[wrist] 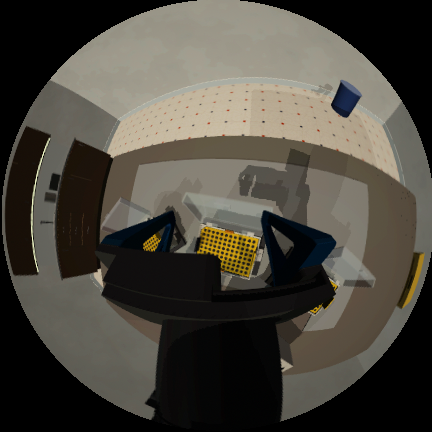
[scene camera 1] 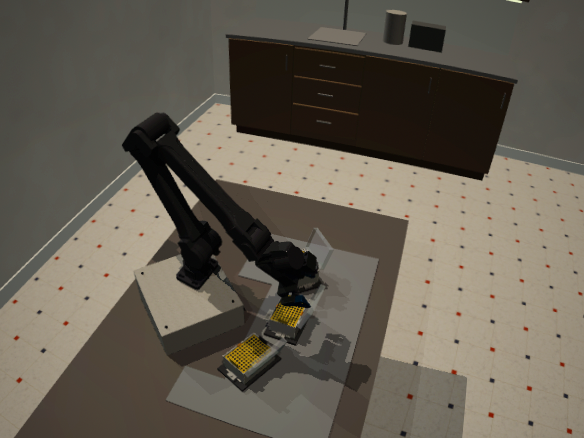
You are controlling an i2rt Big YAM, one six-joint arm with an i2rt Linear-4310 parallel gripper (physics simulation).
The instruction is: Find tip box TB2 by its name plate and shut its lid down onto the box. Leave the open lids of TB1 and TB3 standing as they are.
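Places are measured from the arm's base along level axes (x right, y down, z ahead), in millimetres.
Pixels of known places: gripper, fingertip midpoint: (wrist: 217,215) (scene camera 1: 311,292); arm's base, link origin: (scene camera 1: 197,271).
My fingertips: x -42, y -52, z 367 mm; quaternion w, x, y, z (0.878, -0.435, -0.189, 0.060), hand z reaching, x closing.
Ahead of a thing's pixels: the offset from my fingertips to its top centre. "spot": to the spot under its first point. Level surfaces: height alone.
The middle tip box, TB2 {dx +1, dy +94, dz -65 mm} (scene camera 1: 286,316) (wrist: 229,250), has a yellow tip rack; its clear lid (wrist: 220,206) stands open on the far side. My gripper (scene camera 1: 298,300) (wrist: 217,215) is open and empty above TB2, with one blue finger to each side of it in the wrist view. TB1 {dx +199, dy +94, dz -95 mm} (scene camera 1: 247,354) (wrist: 325,300) is at the near end in the scene view, its lid {spot: dx +196, dy +24, dz -18 mm} (wrist: 352,267) open. TB3 {dx -202, dy +94, dz -124 mm} (wrist: 152,242) is mostly hidden behind the arm in the scene view; its lid (scene camera 1: 320,247) (wrist: 126,215) stands open. The name plates are not readable now.
The boxes stand on a grey mat {dy +169 mm} (scene camera 1: 240,410) (wrist: 345,200). The arm's pale base block (scene camera 1: 185,305) is at the left. TB1 and TB3 flank TB2 closely. A dark cabinet (scene camera 1: 325,105) and a blue bin (wrist: 346,99) stand farther off.
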